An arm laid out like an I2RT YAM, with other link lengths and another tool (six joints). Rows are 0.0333 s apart.
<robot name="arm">
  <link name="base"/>
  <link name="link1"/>
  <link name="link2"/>
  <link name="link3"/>
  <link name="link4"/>
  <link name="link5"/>
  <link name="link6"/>
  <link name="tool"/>
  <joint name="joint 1" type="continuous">
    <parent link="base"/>
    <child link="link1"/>
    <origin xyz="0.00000 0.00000 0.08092" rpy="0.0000 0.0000 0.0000"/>
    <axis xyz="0 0 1"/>
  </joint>
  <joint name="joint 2" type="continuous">
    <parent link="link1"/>
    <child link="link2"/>
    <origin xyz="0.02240 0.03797 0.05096" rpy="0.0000 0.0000 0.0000"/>
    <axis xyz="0 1 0"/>
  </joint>
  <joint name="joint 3" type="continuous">
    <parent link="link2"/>
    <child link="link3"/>
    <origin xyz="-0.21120 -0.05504 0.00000" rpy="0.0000 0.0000 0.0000"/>
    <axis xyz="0 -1 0"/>
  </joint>
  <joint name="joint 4" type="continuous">
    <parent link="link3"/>
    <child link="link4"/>
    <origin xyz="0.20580 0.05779 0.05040" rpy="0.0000 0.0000 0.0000"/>
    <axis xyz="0 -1 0"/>
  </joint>
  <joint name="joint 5" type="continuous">
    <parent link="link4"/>
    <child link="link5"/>
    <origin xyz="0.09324 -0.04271 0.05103" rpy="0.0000 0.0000 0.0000"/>
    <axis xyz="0 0 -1"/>
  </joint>
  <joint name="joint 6" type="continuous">
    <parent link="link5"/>
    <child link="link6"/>
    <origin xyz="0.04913 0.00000 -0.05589" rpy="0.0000 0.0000 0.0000"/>
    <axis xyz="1 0 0"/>
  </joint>
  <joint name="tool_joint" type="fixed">
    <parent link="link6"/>
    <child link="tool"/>
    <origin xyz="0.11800 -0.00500 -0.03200" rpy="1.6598 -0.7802 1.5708"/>
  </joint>
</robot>
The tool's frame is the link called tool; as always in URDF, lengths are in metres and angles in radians. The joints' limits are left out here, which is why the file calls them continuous.
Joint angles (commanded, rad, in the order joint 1, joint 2, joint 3, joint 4, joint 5, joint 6), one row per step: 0.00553 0.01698 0.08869 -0.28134 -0.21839 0.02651; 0.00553 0.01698 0.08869 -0.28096 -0.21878 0.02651; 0.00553 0.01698 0.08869 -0.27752 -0.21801 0.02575; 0.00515 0.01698 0.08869 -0.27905 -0.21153 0.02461; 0.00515 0.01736 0.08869 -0.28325 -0.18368 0.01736; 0.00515 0.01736 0.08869 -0.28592 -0.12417 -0.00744; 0.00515 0.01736 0.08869 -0.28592 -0.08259 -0.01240; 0.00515 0.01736 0.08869 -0.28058 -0.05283 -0.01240; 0.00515 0.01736 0.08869 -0.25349 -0.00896 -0.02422; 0.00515 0.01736 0.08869 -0.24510 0.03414 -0.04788; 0.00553 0.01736 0.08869 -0.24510 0.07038 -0.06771; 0.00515 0.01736 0.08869 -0.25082 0.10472 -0.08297; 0.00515 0.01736 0.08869 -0.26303 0.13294 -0.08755; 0.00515 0.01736 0.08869 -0.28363 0.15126 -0.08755; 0.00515 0.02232 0.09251 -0.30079 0.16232 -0.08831; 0.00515 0.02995 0.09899 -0.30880 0.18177 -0.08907; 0.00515 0.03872 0.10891 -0.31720 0.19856 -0.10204; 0.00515 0.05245 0.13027 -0.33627 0.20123 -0.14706
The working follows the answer.
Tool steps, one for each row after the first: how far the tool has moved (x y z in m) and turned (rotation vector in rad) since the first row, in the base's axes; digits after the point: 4 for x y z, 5 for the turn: 0.0000 0.0001 0.0001 0.00008 -0.00038 0.00038; 0.0004 -0.0001 0.0009 -0.00078 -0.00399 -0.00022; 0.0004 -0.0013 0.0005 -0.00322 -0.00271 -0.00671; 0.0009 -0.0061 -0.0007 -0.01603 0.00038 -0.03245; 0.0021 -0.0167 -0.0016 -0.05254 -0.00111 -0.08543; 0.0026 -0.0238 -0.0017 -0.06622 -0.00124 -0.12501; 0.0033 -0.0288 -0.0004 -0.07214 -0.00603 -0.15428; 0.0057 -0.0365 0.0064 -0.09011 -0.03361 -0.19594; 0.0061 -0.0445 0.0087 -0.12078 -0.04316 -0.23404; 0.0056 -0.0510 0.0090 -0.14731 -0.04339 -0.26532; 0.0044 -0.0573 0.0078 -0.16993 -0.03700 -0.29587; 0.0026 -0.0621 0.0050 -0.18208 -0.02360 -0.32146; 0.0003 -0.0651 0.0000 -0.18942 -0.00222 -0.33743; -0.0017 -0.0670 -0.0035 -0.19581 0.01641 -0.34629; -0.0031 -0.0702 -0.0042 -0.20262 0.02648 -0.36413; -0.0045 -0.0733 -0.0035 -0.22056 0.03433 -0.37666; -0.0063 -0.0751 -0.0014 -0.26741 0.04505 -0.36701
Tool pose at each row, in the base's axes (x y z in m, rotation vector in rad; rounded; the steps above come from the unrounded poses): 0.2567 0.0316 0.1108 2.03275 1.11047 1.73975; 0.2567 0.0317 0.1109 2.03230 1.11076 1.74032; 0.2570 0.0315 0.1117 2.02799 1.10952 1.74224; 0.2571 0.0303 0.1113 2.02931 1.10367 1.73591; 0.2576 0.0255 0.1100 2.03034 1.08196 1.70962; 0.2588 0.0148 0.1092 2.01706 1.04182 1.65316; 0.2593 0.0078 0.1091 2.01533 1.00378 1.62228; 0.2600 0.0028 0.1104 2.01115 0.97194 1.60683; 0.2624 -0.0049 0.1172 1.97763 0.92746 1.59302; 0.2628 -0.0129 0.1195 1.95478 0.90038 1.55569; 0.2623 -0.0194 0.1197 1.94270 0.88110 1.51813; 0.2611 -0.0257 0.1186 1.93902 0.86202 1.47927; 0.2593 -0.0305 0.1157 1.94745 0.84393 1.44619; 0.2570 -0.0335 0.1108 1.96536 0.83566 1.41551; 0.2550 -0.0354 0.1072 1.98035 0.83403 1.39115; 0.2536 -0.0386 0.1066 1.98708 0.82045 1.36880; 0.2522 -0.0417 0.1072 1.98457 0.81897 1.34185; 0.2504 -0.0435 0.1094 1.96603 0.85964 1.29995

